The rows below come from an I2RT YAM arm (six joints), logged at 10 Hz.
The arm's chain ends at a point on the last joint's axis. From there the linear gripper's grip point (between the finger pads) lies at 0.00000 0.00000 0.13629 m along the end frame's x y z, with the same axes.
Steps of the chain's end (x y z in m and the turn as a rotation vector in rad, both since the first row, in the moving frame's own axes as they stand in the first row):
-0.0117 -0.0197 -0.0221 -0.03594 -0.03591 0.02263
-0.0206 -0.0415 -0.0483 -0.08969 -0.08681 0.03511
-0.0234 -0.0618 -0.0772 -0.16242 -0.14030 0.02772
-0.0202 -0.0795 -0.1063 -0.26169 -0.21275 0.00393
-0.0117 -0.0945 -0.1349 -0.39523 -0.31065 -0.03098
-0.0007 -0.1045 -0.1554 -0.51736 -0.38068 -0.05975
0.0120 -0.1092 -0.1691 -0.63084 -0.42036 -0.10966
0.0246 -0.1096 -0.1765 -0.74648 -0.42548 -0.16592
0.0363 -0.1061 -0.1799 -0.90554 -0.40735 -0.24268
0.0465 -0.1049 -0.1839 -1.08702 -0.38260 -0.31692
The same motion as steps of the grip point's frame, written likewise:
-0.0166 -0.0149 -0.0223 -0.03594 -0.03591 0.02263
-0.0326 -0.0295 -0.0494 -0.08969 -0.08681 0.03511
-0.0427 -0.0401 -0.0803 -0.16242 -0.14030 0.02772
-0.0487 -0.0446 -0.1140 -0.26169 -0.21275 0.00393
-0.0515 -0.0422 -0.1518 -0.39523 -0.31065 -0.03098
-0.0470 -0.0373 -0.1826 -0.51736 -0.38068 -0.05975
-0.0354 -0.0284 -0.2064 -0.63084 -0.42036 -0.10966
-0.0184 -0.0158 -0.2237 -0.74648 -0.42548 -0.16592
0.0037 0.0031 -0.2414 -0.90554 -0.40735 -0.24268
0.0267 0.0177 -0.2641 -1.08702 -0.38260 -0.31692

